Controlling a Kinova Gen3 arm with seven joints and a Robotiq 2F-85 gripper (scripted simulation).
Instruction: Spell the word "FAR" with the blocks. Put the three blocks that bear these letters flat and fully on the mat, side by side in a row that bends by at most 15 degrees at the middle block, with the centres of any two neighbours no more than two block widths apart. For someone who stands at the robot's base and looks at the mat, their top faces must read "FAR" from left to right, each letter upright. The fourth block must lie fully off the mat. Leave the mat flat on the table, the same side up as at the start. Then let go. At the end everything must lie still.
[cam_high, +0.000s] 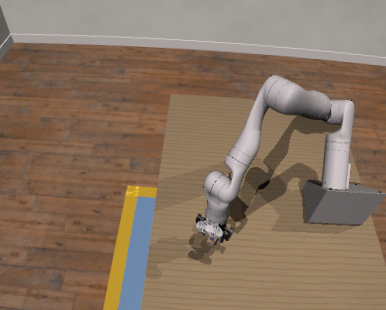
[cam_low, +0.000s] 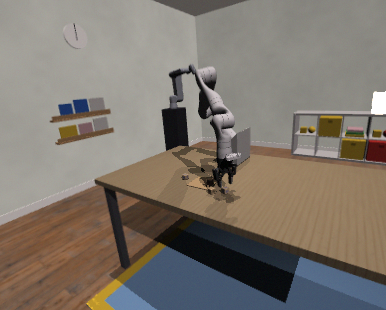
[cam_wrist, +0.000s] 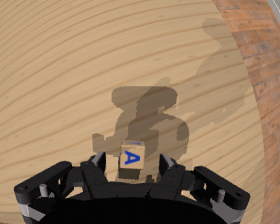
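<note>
My gripper is now 160 mm to the left of the tan mat, 70 mm past it and 50 mm above it. Also, from my hand: R block (60 mm to the right, 40 mm below, 30 mm ahead).
</note>
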